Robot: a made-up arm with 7 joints.
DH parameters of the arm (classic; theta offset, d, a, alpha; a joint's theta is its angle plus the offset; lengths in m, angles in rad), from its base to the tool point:
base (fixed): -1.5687 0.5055 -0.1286 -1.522
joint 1: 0 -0.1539 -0.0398 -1.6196
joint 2: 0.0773 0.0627 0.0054 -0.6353
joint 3: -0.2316 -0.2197 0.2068 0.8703
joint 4: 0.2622 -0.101 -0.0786 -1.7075
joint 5: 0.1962 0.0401 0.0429 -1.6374
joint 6: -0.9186 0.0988 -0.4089 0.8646
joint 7: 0 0.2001 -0.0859 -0.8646
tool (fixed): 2.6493 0.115 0 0
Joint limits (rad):
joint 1: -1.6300..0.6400
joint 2: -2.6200..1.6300
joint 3: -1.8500..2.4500
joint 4: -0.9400..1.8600
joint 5: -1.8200..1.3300
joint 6: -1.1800..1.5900
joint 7: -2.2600..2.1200
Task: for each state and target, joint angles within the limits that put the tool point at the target. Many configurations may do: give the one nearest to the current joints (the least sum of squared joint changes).
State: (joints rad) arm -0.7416 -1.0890 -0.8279 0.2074 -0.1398 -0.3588 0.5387
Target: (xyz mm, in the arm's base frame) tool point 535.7 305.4 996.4
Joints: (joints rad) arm -0.2045 -0.2582 -0.5690 0.2371 -0.3997 -0.4179 0.4269
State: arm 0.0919 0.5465 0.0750 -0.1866 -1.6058 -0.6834 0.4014
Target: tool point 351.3 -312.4 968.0
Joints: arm -0.0594 0.2546 -0.0411 -0.2403 -1.4926 -0.5918 0.4536
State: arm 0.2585 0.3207 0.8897 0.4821 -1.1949 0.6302 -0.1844
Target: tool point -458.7 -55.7 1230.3
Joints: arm 0.1138 0.6799 0.6351 0.6395 -1.6129 0.2350 -0.0565
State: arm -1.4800 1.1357 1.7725 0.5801 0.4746 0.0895 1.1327
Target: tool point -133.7 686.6 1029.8
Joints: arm -1.5344 0.8997 1.7373 0.6648 0.1125 0.0760 1.0399
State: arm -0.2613 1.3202 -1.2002 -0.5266 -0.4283 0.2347 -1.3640
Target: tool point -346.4 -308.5 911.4
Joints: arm 0.0858 1.0812 -1.4138 -0.5297 -0.5476 0.2150 -1.4625
